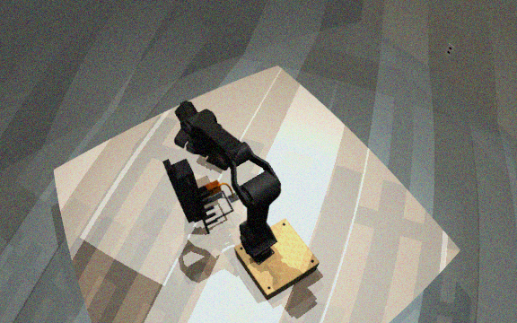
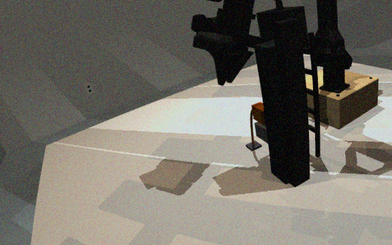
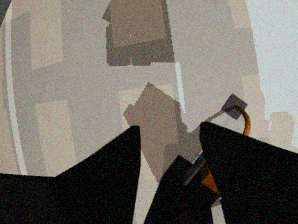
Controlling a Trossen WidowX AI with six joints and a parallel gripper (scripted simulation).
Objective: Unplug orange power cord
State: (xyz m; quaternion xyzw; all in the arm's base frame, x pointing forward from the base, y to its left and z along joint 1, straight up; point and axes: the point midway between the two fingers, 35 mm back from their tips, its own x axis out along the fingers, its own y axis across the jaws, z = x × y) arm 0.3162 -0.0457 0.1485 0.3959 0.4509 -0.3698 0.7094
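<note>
The orange plug is 80 mm below my gripper tip, 60 mm behind it and 50 mm to the left of it. The rest, counted from my gripper tip: tall black tower: 140 mm to the left, 40 mm below, 40 mm behind.
</note>
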